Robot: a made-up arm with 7 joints.
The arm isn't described. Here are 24 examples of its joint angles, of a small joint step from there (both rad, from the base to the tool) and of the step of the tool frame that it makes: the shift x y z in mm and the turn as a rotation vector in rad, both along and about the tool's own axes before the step.
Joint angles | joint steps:
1: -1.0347 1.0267 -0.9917 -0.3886 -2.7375 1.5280 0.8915 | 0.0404 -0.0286 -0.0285 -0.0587 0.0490 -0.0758 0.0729
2: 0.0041 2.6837 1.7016 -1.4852 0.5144 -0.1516 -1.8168 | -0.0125 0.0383 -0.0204 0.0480 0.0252 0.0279 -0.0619
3: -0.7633 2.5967 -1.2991 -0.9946 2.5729 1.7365 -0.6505 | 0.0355 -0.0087 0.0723 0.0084 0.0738 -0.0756 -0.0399
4: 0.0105 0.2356 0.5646 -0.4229 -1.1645 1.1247 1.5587 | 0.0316 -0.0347 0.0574 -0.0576 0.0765 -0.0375 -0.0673
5: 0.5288 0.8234 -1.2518 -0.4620 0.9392 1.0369 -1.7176 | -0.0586 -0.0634 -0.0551 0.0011 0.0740 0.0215 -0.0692
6: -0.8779 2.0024 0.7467 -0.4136 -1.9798 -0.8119 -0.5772 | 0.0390 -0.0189 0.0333 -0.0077 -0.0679 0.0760 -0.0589
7: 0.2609 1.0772 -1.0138 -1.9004 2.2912 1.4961 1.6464 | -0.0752 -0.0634 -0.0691 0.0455 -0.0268 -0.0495 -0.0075
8: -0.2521 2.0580 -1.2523 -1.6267 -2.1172 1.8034 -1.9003 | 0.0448 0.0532 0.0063 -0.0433 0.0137 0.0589 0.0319
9: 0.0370 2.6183 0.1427 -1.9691 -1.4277 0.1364 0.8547 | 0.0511 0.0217 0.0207 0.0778 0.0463 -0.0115 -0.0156
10: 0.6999 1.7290 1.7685 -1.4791 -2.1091 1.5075 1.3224 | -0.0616 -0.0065 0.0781 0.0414 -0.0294 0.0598 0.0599
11: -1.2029 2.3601 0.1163 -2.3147 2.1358 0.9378 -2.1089 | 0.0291 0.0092 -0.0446 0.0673 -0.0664 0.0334 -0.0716
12: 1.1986 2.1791 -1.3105 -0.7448 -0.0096 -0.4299 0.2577 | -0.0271 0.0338 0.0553 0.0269 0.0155 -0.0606 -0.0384
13: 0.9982 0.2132 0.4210 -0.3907 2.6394 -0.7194 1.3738 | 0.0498 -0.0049 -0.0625 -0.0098 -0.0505 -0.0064 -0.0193
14: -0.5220 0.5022 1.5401 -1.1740 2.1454 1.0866 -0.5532 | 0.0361 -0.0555 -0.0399 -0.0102 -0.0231 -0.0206 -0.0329
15: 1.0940 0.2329 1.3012 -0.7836 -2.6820 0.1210 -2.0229 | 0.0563 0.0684 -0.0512 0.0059 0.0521 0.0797 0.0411
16: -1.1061 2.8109 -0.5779 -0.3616 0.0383 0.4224 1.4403 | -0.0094 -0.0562 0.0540 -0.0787 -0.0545 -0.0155 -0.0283
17: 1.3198 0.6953 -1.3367 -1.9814 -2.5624 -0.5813 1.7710 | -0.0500 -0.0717 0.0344 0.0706 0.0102 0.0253 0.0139
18: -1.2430 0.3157 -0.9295 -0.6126 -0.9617 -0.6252 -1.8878 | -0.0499 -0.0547 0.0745 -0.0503 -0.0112 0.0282 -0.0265
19: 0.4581 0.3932 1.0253 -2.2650 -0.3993 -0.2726 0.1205 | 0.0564 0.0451 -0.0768 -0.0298 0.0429 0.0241 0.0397
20: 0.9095 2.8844 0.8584 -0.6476 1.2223 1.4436 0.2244 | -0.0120 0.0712 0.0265 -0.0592 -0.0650 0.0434 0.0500
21: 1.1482 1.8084 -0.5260 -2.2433 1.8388 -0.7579 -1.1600 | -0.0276 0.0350 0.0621 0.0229 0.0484 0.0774 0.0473
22: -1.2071 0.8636 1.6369 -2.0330 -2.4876 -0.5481 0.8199 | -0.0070 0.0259 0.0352 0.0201 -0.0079 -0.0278 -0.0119
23: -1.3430 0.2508 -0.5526 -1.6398 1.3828 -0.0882 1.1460 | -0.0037 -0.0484 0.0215 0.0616 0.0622 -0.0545 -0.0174
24: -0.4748 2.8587 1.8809 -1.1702 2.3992 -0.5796 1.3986 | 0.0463 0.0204 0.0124 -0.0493 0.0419 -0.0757 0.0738
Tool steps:
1: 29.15 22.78 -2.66 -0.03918 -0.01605 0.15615
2: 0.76 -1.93 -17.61 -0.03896 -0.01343 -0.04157
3: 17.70 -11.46 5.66 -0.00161 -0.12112 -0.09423
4: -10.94 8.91 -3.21 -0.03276 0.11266 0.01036
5: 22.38 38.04 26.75 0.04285 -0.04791 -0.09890
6: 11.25 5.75 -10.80 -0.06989 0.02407 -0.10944
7: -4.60 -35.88 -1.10 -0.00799 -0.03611 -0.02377
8: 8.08 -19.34 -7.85 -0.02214 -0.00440 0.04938
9: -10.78 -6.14 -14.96 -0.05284 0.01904 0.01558
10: -27.08 -5.83 -22.81 0.14583 0.03237 -0.05499
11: -16.03 -12.66 -2.85 -0.08330 0.02418 -0.02437
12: -14.83 16.68 24.11 0.08116 -0.01875 0.00334
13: 10.04 -27.57 -12.37 -0.04459 0.04310 -0.11708
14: -18.17 3.86 33.37 0.08591 0.02933 -0.01795
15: 36.74 -22.69 -24.33 -0.11875 -0.04575 0.00914
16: -24.85 -34.66 10.74 -0.12053 0.01434 -0.01914
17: -20.18 27.29 -28.31 0.06078 0.02675 -0.00212
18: -51.32 -9.02 -23.17 -0.03813 0.12453 -0.06443
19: 1.56 8.19 -3.99 -0.07966 -0.03878 0.10144
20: 14.75 -33.28 51.76 0.04888 -0.06864 -0.03354
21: 17.28 24.44 -16.18 -0.01836 0.00273 0.00950
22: -10.38 0.78 -9.98 -0.02261 0.02335 -0.01205
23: -1.23 20.35 -6.48 -0.04471 -0.07358 0.07867
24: 6.90 30.69 14.26 -0.00942 -0.03250 0.14469
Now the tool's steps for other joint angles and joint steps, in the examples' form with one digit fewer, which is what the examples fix.
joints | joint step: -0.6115 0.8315 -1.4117 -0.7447 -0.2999 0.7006 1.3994 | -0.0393 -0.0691 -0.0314 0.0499 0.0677 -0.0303 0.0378
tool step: 27.5 -26.4 1.2 -0.0520 0.0058 0.0787
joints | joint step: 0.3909 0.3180 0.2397 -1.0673 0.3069 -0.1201 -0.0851 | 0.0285 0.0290 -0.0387 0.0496 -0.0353 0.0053 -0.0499
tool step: -12.5 15.6 10.8 -0.0131 0.0769 -0.1343
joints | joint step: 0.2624 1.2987 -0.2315 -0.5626 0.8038 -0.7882 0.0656 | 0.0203 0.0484 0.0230 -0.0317 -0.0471 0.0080 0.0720
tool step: 18.9 20.6 -9.5 -0.0339 -0.0245 0.0095
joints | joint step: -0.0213 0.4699 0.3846 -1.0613 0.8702 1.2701 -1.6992 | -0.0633 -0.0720 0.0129 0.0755 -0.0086 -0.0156 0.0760
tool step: 31.2 -1.8 -41.7 -0.0308 -0.0736 0.1126
